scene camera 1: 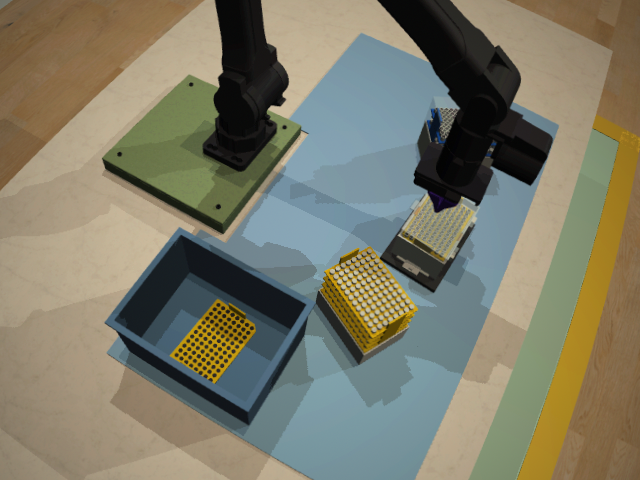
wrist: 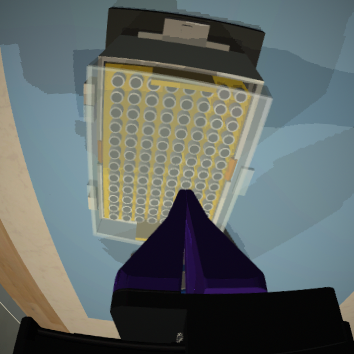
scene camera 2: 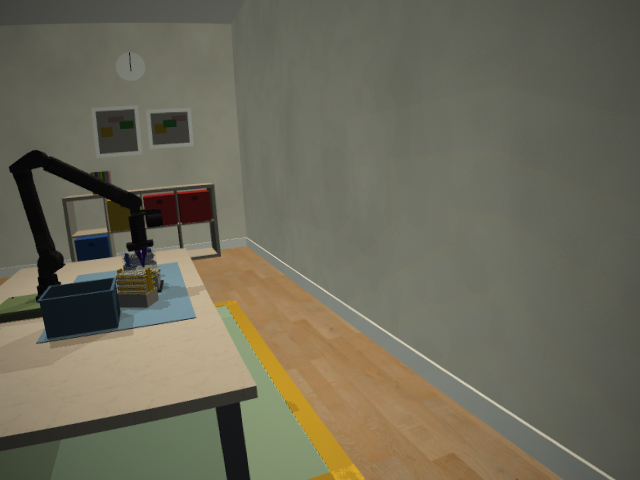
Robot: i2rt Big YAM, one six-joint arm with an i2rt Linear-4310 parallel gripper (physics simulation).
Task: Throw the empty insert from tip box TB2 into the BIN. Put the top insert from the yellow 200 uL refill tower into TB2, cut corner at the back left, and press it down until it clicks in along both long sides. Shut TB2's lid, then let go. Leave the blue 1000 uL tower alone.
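Observation:
Tip box TB2 (scene camera 1: 419, 256) (wrist: 175, 54) stands on a dark base right of centre in scene camera 1. Its clear lid (wrist: 265, 107) lies over the top; whether it is fully shut is unclear. A yellow insert with tips (scene camera 1: 436, 229) (wrist: 167, 132) shows through the lid; its seating along the long sides cannot be told. My gripper (scene camera 1: 438, 209) (scene camera 2: 143, 265) (wrist: 184, 197) is shut and empty, tips down over the end of the lid; contact is unclear. The yellow refill tower (scene camera 1: 369, 291) (scene camera 2: 135, 283) stands beside the BIN (scene camera 1: 180, 377) (scene camera 2: 82, 316). An empty yellow insert (scene camera 1: 211, 341) lies inside the BIN.
The blue tower (scene camera 1: 435, 124) stands behind TB2, partly hidden by my arm. The arm's base stands on a green plate (scene camera 1: 160, 175). The blue mat (scene camera 1: 439, 361) lies under the boxes, with the table's edge to the right.

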